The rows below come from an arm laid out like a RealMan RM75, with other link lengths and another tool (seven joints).
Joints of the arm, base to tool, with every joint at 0 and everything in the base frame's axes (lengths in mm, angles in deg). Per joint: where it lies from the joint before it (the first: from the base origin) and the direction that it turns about. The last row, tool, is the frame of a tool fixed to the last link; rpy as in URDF.
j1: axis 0 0 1 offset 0 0 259.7
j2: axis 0 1 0 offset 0 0 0
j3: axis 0 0 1 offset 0 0 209.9
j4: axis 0 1 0 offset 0 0 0
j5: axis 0 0 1 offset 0 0 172.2
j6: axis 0 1 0 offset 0 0 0
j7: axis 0 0 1 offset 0 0 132.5
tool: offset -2 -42 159 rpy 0 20.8 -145
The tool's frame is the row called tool.
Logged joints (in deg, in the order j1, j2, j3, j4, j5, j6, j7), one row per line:
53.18, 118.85, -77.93, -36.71, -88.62, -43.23, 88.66
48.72, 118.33, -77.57, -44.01, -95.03, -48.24, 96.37
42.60, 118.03, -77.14, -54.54, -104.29, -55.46, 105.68
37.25, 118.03, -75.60, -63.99, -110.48, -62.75, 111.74
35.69, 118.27, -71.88, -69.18, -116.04, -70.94, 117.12
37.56, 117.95, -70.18, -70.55, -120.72, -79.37, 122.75
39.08, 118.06, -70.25, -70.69, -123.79, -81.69, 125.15
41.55, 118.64, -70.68, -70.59, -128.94, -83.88, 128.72
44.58, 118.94, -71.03, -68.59, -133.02, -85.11, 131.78
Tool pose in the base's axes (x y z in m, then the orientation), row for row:
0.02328, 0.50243, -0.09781, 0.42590, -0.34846, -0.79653, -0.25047
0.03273, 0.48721, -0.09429, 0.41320, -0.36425, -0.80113, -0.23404
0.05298, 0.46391, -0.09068, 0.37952, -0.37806, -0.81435, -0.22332
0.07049, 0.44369, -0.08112, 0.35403, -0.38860, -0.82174, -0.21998
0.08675, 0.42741, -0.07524, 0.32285, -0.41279, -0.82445, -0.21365
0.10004, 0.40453, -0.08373, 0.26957, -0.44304, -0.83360, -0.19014
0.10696, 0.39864, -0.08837, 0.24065, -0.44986, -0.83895, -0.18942
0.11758, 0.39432, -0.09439, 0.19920, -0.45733, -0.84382, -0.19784
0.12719, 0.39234, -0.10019, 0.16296, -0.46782, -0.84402, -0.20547
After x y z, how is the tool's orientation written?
As a quaternion, w x y z.
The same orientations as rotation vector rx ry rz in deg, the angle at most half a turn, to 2 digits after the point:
-49.91, -114.08, -35.87
-52.47, -115.41, -33.72
-55.33, -119.17, -32.68
-57.56, -121.72, -32.58
-62.08, -123.98, -32.13
-68.42, -128.74, -29.37
-70.52, -131.51, -29.69
-73.28, -135.21, -31.70
-76.45, -137.94, -33.58

